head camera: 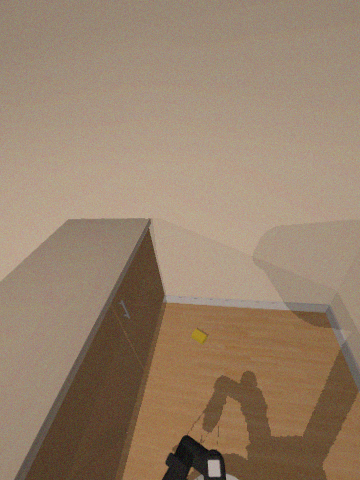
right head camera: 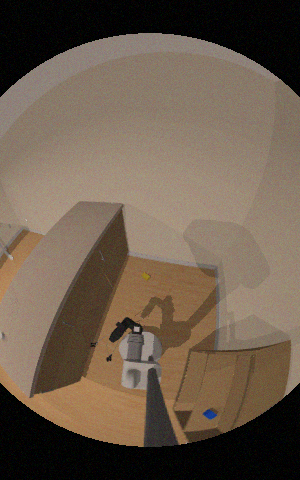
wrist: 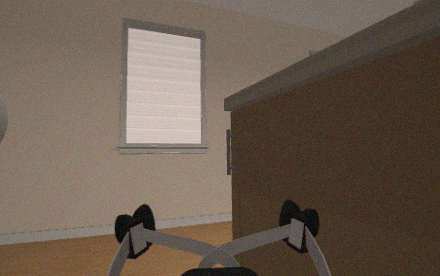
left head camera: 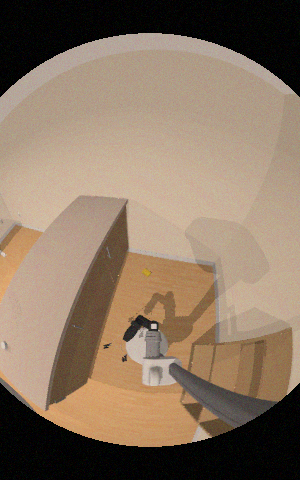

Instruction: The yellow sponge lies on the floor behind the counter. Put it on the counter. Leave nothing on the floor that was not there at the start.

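Frame: origin at the robot's base, x ahead, y left, z up, level; millimetres.
Seen in the pictures: gripper, fingertip midpoint: (right head camera: 98,353) (wrist: 217,219) (left head camera: 112,355).
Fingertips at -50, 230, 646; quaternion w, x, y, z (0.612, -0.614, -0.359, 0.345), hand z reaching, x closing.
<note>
A point is followed by its place in that frame, as x, y, z.
The yellow sponge (head camera: 199,335) @[921, 28, 17] (left head camera: 146,272) @[910, 26, 17] (right head camera: 146,276) @[907, 14, 17] lies on the wooden floor, near the far wall and to the right of the counter's far end. The long counter (head camera: 90,265) @[827, 519, 883] (left head camera: 65,280) @[331, 518, 883] (right head camera: 60,280) @[334, 495, 883] runs along the left, with a pale top and brown door fronts; part of it shows on the right in the wrist view (wrist: 340,160) @[-108, 503, 693]. My gripper (left head camera: 116,352) @[-50, 230, 646] (right head camera: 101,351) @[-50, 230, 646] (wrist: 217,219) @[-50, 230, 646] is open and empty, its fingertips apart, beside the counter's front and well away from the sponge. The sponge does not show in the wrist view.
A wooden shelf unit (left head camera: 202,346) @[-68, -605, 73] (right head camera: 196,354) @[-77, -575, 73] stands at the lower right, with a blue object (right head camera: 210,414) at it. A wall with a white baseboard (head camera: 245,303) @[1171, -372, 31] closes the far end. The counter has protruding handles (head camera: 125,309) (wrist: 229,152). A window (wrist: 164,87) @[-2415, 1001, 1404] is in the wall.
</note>
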